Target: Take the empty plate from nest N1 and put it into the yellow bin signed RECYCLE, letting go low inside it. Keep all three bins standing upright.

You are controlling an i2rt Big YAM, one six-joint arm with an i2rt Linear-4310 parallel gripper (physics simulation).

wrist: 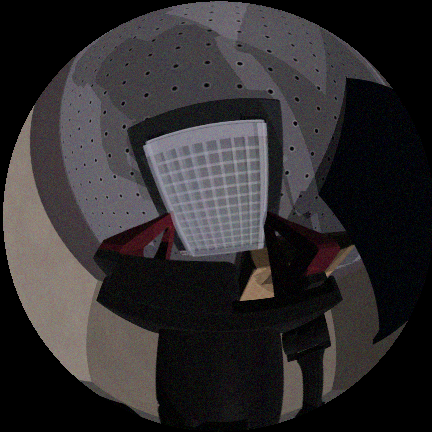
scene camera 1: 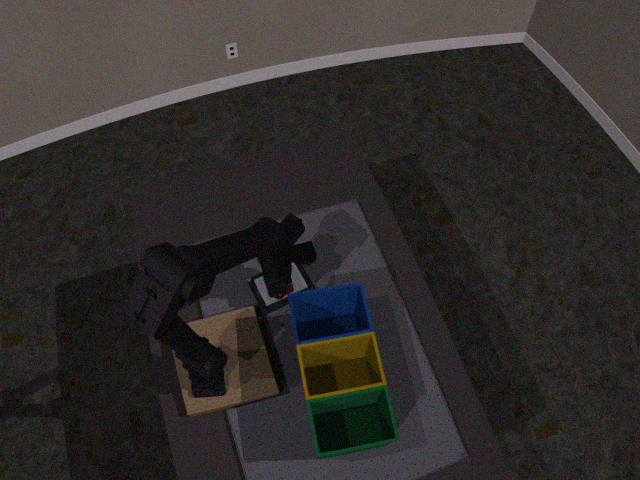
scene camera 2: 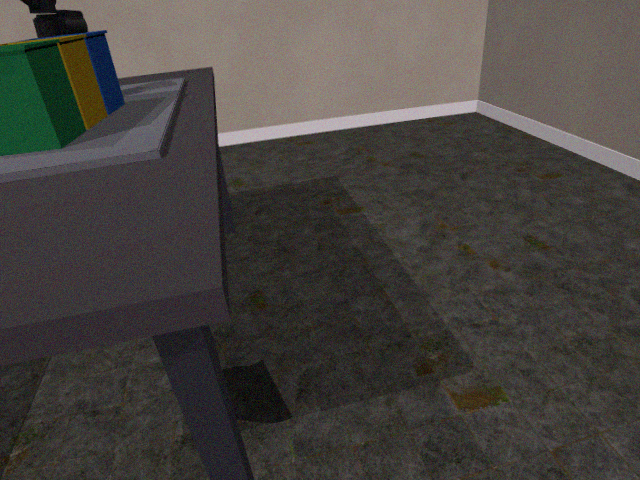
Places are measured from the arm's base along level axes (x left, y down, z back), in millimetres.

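Where they show: gripper, fingertip midpoint: point(wrist: 218, 216) point(scene camera 1: 275, 285); arm's base, origin of the base link: point(scene camera 1: 207, 374).
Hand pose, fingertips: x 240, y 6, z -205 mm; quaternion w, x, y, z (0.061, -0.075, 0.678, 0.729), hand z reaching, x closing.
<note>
Things, the pixels of their centre, and the offset from my fingertips. "spot": a spot on its surface instead. Level surfaces: height alone.
- plate, body centre: point(wrist: 216, 202) point(scene camera 1: 280, 283) dx +5, dy +0, dz -14 mm
- dark nest, body centre: point(wrist: 215, 194) point(scene camera 1: 281, 285) dx +6, dy +12, dz -15 mm
- yellow bin, body centre: point(scene camera 1: 339, 374) point(scene camera 2: 46, 85) dx -297, dy -70, dz -130 mm
- blue bin, body centre: point(scene camera 1: 329, 326) point(scene camera 2: 72, 76) dx -167, dy -70, dz -125 mm
- green bin, body centre: point(scene camera 1: 350, 426) point(scene camera 2: 14, 98) dx -427, dy -70, dz -135 mm
- large dark shape, surface spot: point(wrist: 385, 190) spot: dx -108, dy -57, dz -94 mm
- grey perforated board, its level: dy +19 mm
The plate point(scene camera 1: 300, 279) point(wrist: 215, 175), pale with a grid of wells, lies flat in the dark nest point(scene camera 1: 254, 291) point(wrist: 202, 113), its rim showing around it in the wrist view. My gripper point(scene camera 1: 282, 292) point(wrist: 218, 216) is shut on the plate, a red fingertip against each long side near the edge closest to the wrist. The yellow bin point(scene camera 1: 341, 356) point(scene camera 2: 82, 77) stands upright between the blue bin point(scene camera 1: 330, 310) point(scene camera 2: 104, 72) and the green bin point(scene camera 1: 356, 423) point(scene camera 2: 31, 98), both upright. The RECYCLE sign and the nest's label cannot be read.
The blue bin stands close beside the nest, between it and the yellow bin. The arm's base stands on a wooden board point(scene camera 1: 248, 382) point(wrist: 257, 287). A large dark shape point(wrist: 385, 190) fills the right side of the wrist view. The bins stand on a grey perforated board point(scene camera 1: 439, 434).
</note>
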